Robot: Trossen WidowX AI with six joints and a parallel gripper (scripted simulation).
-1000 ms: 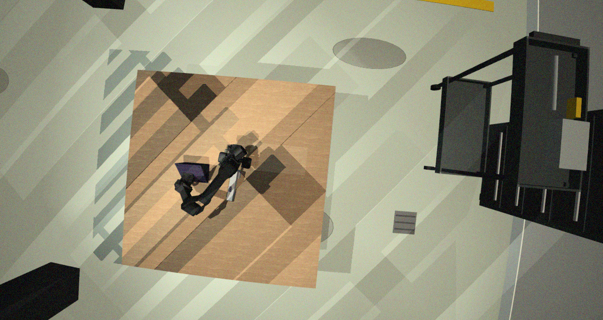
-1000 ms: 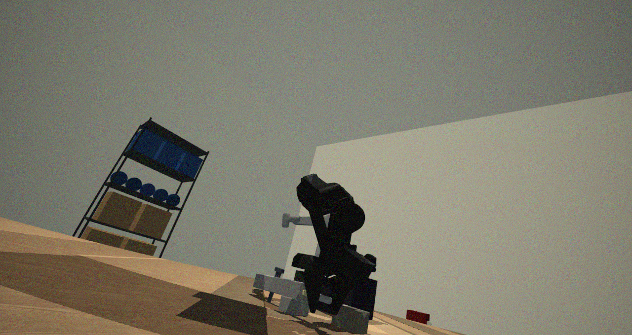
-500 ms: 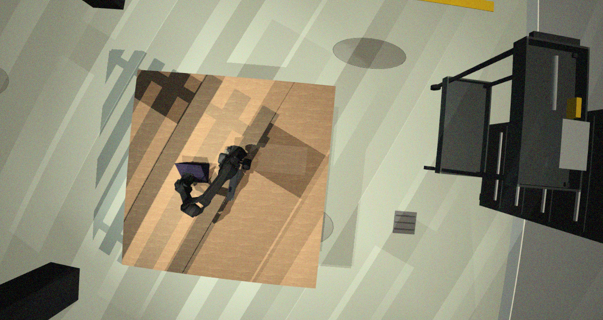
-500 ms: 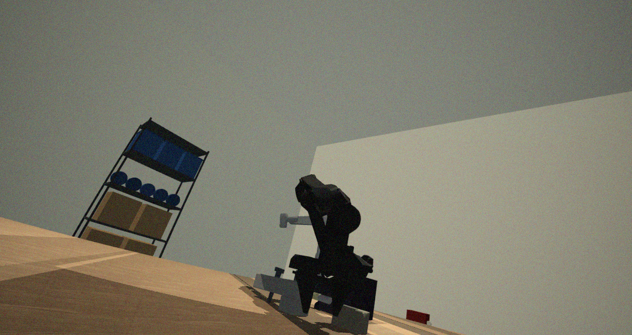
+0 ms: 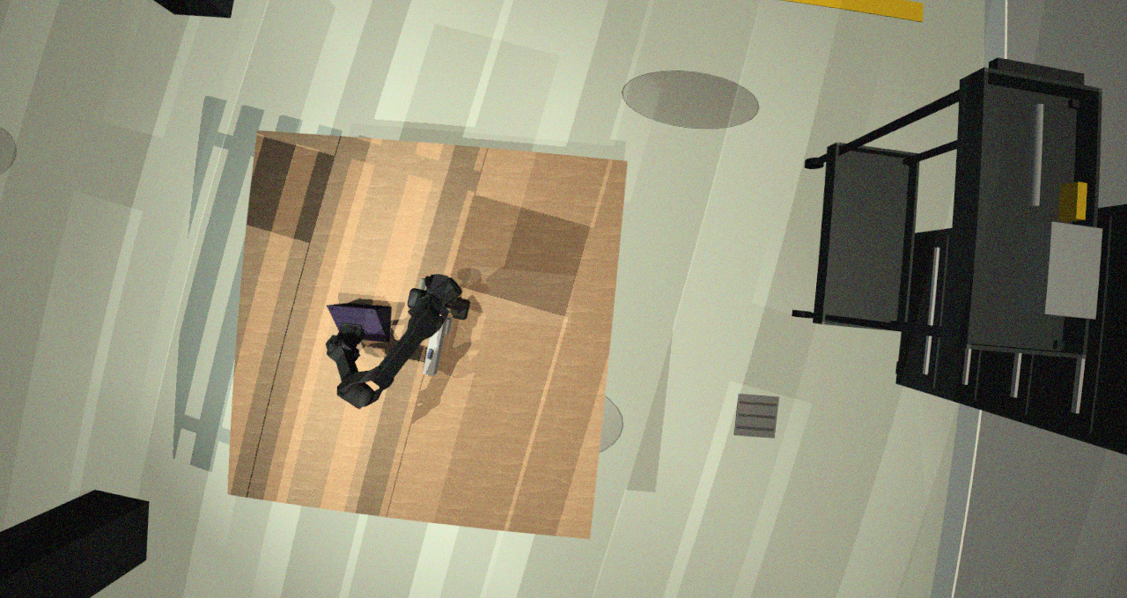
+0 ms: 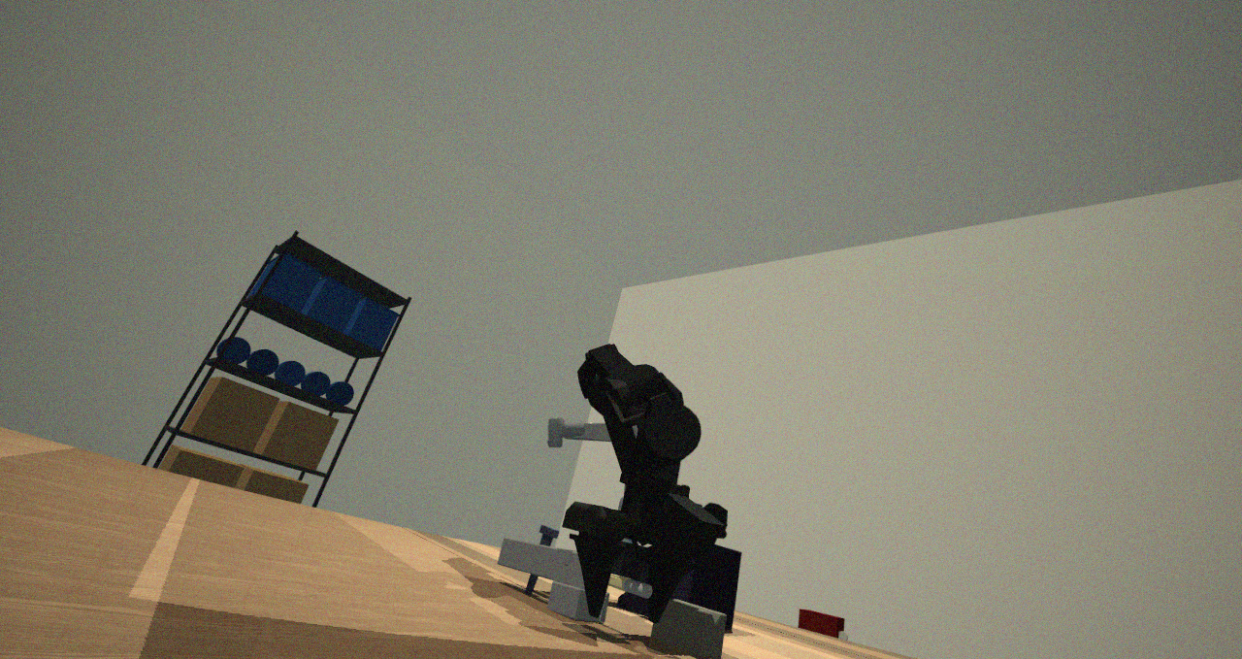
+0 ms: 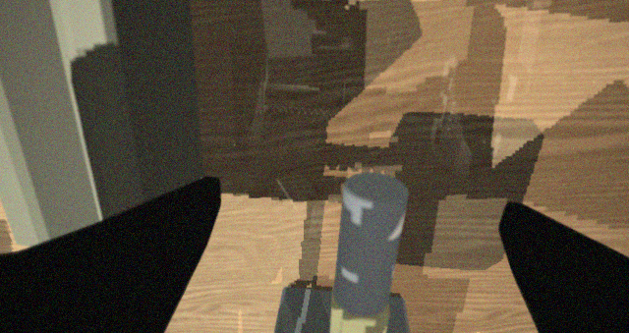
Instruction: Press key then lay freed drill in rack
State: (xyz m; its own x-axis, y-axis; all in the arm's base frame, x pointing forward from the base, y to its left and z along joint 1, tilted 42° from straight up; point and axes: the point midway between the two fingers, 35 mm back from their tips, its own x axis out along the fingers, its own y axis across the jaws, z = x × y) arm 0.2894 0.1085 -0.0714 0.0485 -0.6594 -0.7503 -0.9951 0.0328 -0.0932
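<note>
Right now the drill is 4 cm to the right of my gripper tip and 3 cm above it. Round my gripper tip: key (16 cm to the right, 4 cm above, 1 cm behind); housing (14 cm to the right, 2 cm above, 1 cm behind); rack (7 cm behind, 3 cm to the left).
</note>
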